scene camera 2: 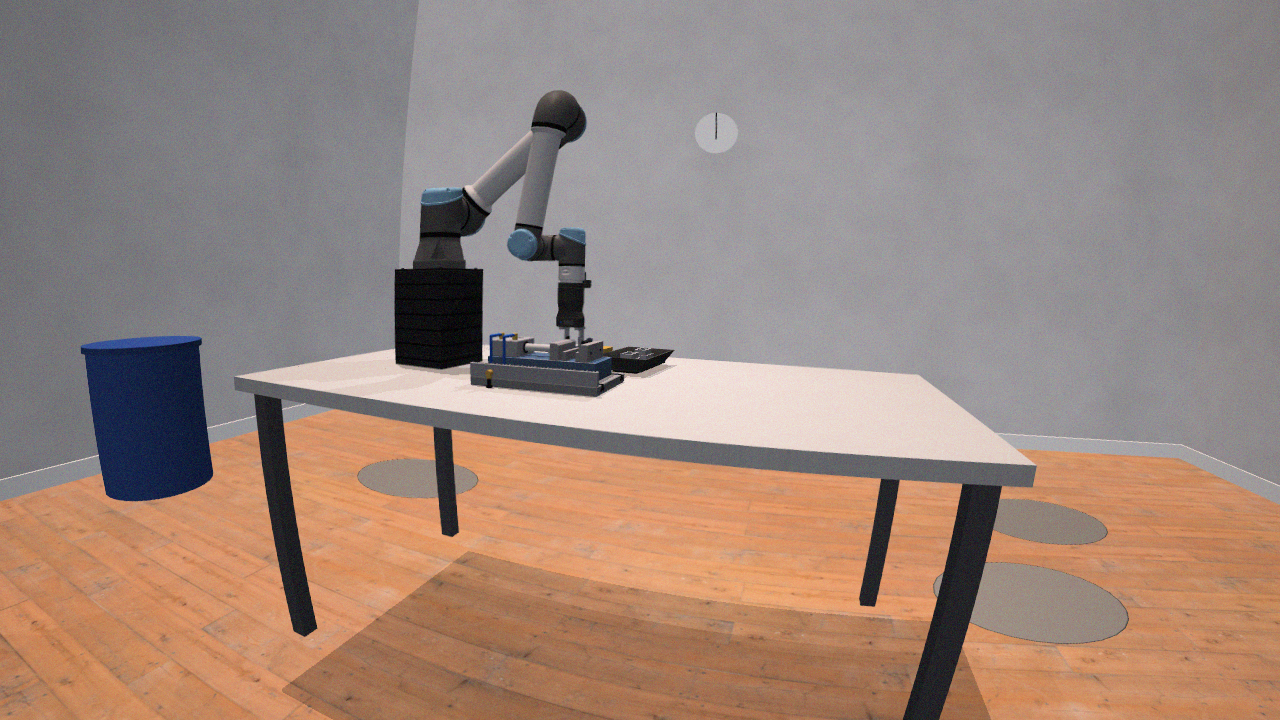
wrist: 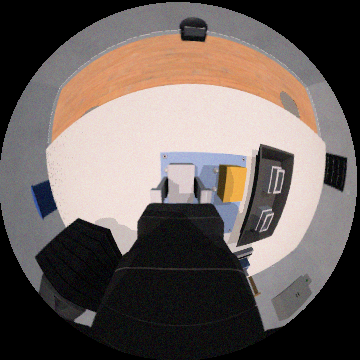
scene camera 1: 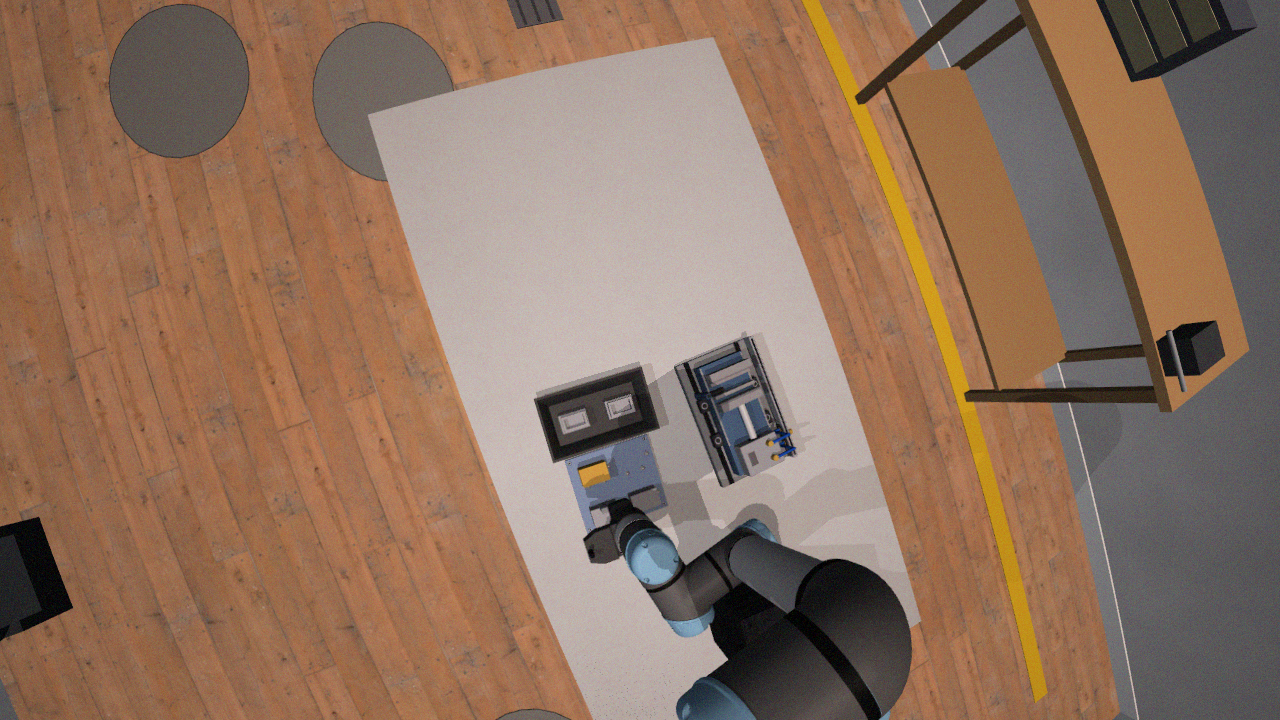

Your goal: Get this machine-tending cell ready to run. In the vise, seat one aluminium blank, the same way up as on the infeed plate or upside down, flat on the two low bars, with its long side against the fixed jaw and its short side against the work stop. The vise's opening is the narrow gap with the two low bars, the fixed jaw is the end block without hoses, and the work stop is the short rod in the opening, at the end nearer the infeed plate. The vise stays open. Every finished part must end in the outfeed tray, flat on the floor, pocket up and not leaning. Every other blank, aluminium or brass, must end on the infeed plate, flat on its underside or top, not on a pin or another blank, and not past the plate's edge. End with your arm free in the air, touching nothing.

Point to a vise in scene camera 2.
603,365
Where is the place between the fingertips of my gripper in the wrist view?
181,183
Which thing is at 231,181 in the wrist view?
A brass blank.
